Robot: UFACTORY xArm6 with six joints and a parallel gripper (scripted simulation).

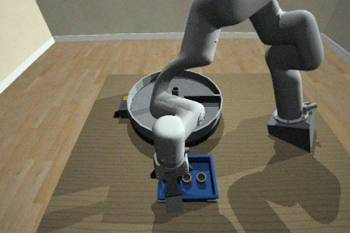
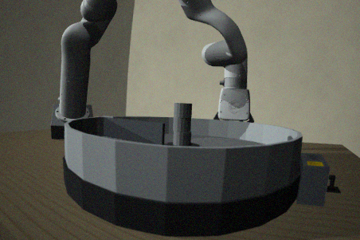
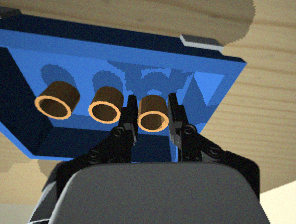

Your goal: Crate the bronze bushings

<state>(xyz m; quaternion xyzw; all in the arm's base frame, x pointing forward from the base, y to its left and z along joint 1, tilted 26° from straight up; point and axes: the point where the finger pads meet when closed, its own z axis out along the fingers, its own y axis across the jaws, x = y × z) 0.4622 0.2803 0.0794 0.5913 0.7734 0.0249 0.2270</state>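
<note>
My hand is 50 mm past the blue crate, 10 mm to the left of it and 10 mm above it. Round my hand: grey turning table (350 mm to the right, 10 mm above).
</note>
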